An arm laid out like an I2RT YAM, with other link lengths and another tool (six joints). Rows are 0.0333 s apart.
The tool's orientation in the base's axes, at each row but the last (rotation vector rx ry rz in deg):
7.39, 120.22, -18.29
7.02, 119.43, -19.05
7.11, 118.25, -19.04
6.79, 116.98, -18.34
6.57, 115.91, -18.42
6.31, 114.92, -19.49
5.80, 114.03, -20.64
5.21, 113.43, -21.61
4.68, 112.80, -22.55
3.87, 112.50, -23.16
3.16, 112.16, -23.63
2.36, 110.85, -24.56
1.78, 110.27, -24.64
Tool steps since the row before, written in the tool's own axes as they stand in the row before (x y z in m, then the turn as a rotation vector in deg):
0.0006, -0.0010, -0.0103, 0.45, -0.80, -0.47
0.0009, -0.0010, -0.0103, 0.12, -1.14, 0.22
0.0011, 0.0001, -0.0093, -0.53, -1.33, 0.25
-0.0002, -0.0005, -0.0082, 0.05, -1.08, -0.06
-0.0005, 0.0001, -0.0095, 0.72, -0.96, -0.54
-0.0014, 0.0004, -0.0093, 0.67, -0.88, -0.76
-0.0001, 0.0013, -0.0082, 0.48, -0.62, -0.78
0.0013, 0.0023, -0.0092, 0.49, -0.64, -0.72
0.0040, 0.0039, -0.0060, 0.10, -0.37, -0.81
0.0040, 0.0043, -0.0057, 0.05, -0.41, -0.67
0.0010, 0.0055, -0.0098, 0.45, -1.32, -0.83
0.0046, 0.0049, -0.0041, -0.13, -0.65, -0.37
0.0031, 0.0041, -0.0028, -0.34, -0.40, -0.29
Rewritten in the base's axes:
-0.0090, 0.0019, 0.0047, -0.80, -0.65, -0.01
-0.0092, 0.0019, 0.0044, -0.13, -1.16, 0.00
-0.0083, 0.0027, 0.0033, 0.17, -1.32, 0.59
-0.0070, 0.0018, 0.0039, -0.31, -1.02, 0.17
-0.0079, 0.0027, 0.0045, -1.01, -0.81, -0.24
-0.0073, 0.0031, 0.0050, -1.16, -0.67, -0.12
-0.0068, 0.0037, 0.0030, -1.03, -0.40, 0.00
-0.0081, 0.0048, 0.0018, -0.99, -0.44, -0.02
-0.0060, 0.0051, -0.0023, -0.84, -0.11, 0.30
-0.0057, 0.0053, -0.0026, -0.70, -0.18, 0.30
-0.0078, 0.0081, 0.0012, -1.22, -1.05, 0.24
-0.0044, 0.0051, -0.0041, -0.42, -0.47, 0.42
-0.0028, 0.0041, -0.0030, -0.22, -0.22, 0.51

